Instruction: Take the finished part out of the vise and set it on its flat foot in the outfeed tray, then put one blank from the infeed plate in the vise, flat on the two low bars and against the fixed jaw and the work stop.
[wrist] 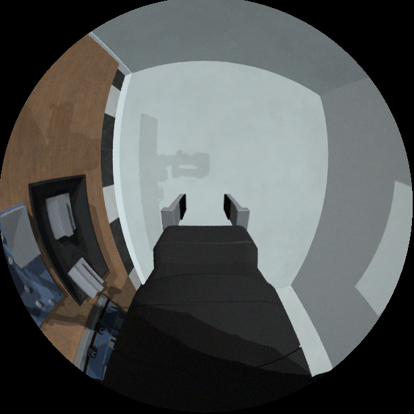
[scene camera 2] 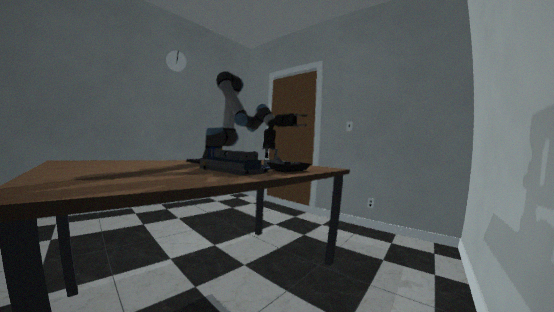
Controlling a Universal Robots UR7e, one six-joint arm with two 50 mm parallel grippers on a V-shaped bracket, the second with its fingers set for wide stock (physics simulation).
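Frame: origin at the arm's base, x left, y back, z up, level; centimetres.
Where they show: end effector, tool point: [scene camera 2: 303, 120].
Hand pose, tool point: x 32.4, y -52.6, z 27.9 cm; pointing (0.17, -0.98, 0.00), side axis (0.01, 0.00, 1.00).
Each offset is from my tool point to the top centre of the thing. "spot": to the spot under its first point. Level surfaces: height alone.
My sideways-pointing gripper [scene camera 2: 304, 120] [wrist: 206, 204] is open and empty, high above the table. My second gripper points down with its fingers apart beside the tray's near end in the scene view; whether it holds something is too small to tell. The dark outfeed tray @(spot: dx -8.5, dy -3.9, dz -26.9 cm) [scene camera 2: 295, 167] [wrist: 92, 235] holds two grey parts in the wrist view: one part [wrist: 60, 216] near the middle, the other part [wrist: 85, 278] at the lower end. A grey blank [wrist: 21, 235] lies on the blue infeed plate [wrist: 30, 280]. Part of the blue vise [wrist: 102, 345] shows; its jaws are largely hidden by the gripper body.
The wooden table @(dz -29.3 cm) [scene camera 2: 150, 175] [wrist: 65, 105] carries the arm, the tray and a long dark grey fixture @(dx -38.8, dy +9.1, dz -19.4 cm) [scene camera 2: 232, 164] in front of the arm's base. The tray stands close to the table's right end. A door [scene camera 2: 295, 110] and walls stand behind.
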